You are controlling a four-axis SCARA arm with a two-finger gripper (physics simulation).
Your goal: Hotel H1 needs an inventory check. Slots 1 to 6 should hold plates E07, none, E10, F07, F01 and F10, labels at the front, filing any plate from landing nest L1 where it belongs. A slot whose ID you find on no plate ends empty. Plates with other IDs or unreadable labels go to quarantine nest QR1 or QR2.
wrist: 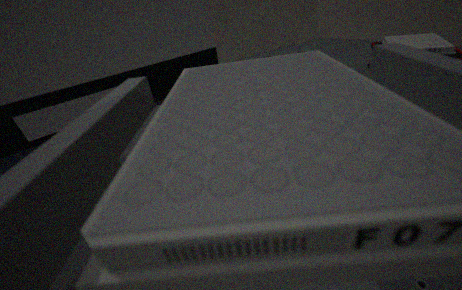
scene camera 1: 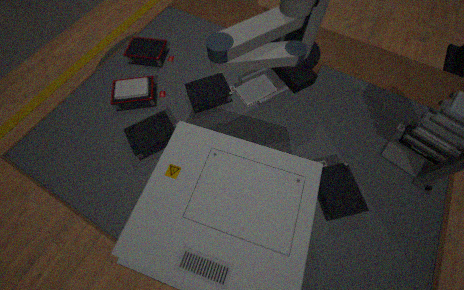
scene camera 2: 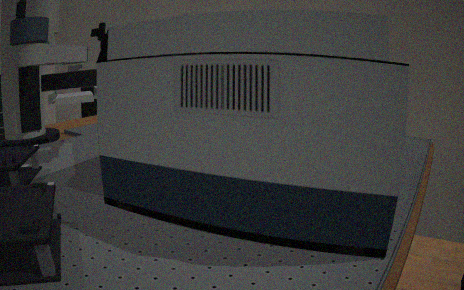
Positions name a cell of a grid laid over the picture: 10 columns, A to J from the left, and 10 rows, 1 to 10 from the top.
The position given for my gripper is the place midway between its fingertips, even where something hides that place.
I see my gripper (scene camera 1: F4) and a landing nest L1 (scene camera 1: D5).
My gripper also shows in the wrist view (wrist: F3) and in scene camera 2 (scene camera 2: B4).
